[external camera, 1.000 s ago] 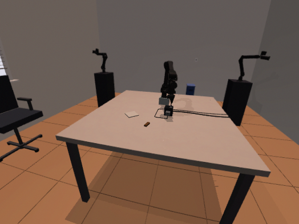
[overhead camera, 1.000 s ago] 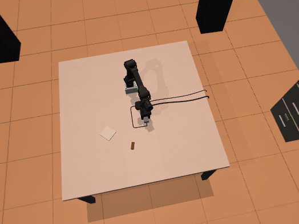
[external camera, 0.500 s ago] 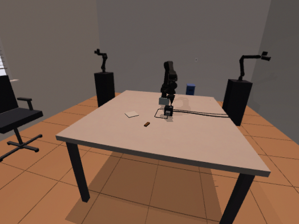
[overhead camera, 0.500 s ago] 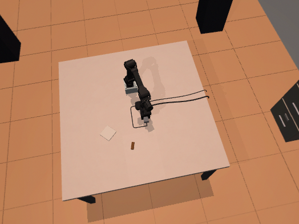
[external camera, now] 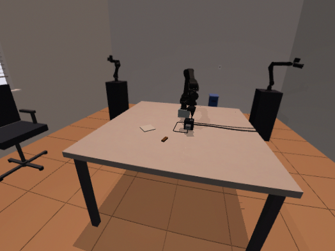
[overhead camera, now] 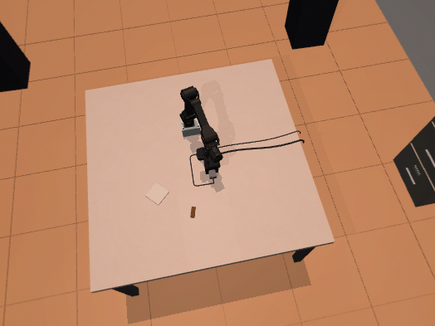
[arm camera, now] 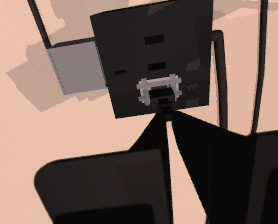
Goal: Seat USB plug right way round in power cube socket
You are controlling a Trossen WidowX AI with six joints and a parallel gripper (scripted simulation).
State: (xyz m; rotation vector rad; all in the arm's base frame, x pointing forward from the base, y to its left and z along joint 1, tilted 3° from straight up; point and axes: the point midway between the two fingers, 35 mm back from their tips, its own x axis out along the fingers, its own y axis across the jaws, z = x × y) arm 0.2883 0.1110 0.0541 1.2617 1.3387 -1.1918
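Right now my gripper tip is 20 mm above the dark USB plug. Round my gripper tip: white flat pad: 350 mm to the right, 110 mm below, 110 mm ahead; small brown block: 260 mm ahead, 160 mm to the right, 110 mm below; metal socket frame: 40 mm below.
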